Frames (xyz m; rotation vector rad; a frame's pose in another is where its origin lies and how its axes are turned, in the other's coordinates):
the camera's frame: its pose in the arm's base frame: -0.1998 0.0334 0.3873 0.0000 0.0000 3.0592
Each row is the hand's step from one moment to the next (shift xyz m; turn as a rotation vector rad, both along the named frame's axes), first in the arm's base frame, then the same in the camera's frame.
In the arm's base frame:
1: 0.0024 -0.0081 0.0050 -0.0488 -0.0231 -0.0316
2: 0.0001 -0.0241 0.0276 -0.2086 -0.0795 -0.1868
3: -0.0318 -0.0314 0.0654 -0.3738 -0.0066 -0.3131
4: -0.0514 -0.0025 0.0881 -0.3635 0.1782 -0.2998
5: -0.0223 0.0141 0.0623 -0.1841 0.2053 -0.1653
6: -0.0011 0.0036 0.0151 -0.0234 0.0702 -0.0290
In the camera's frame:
1: -0.0031 0.0079 0.0050 0.0467 0.0270 -0.0316
2: -0.0021 0.0240 0.0276 0.2013 0.0964 -0.1868
3: 0.0291 0.0339 0.0654 0.3720 0.0373 -0.3131
4: 0.0510 0.0067 0.0881 0.3769 -0.1477 -0.2998
5: 0.0234 -0.0122 0.0623 0.2004 -0.1895 -0.1653
6: 0.0014 -0.0035 0.0151 0.0291 -0.0680 -0.0290

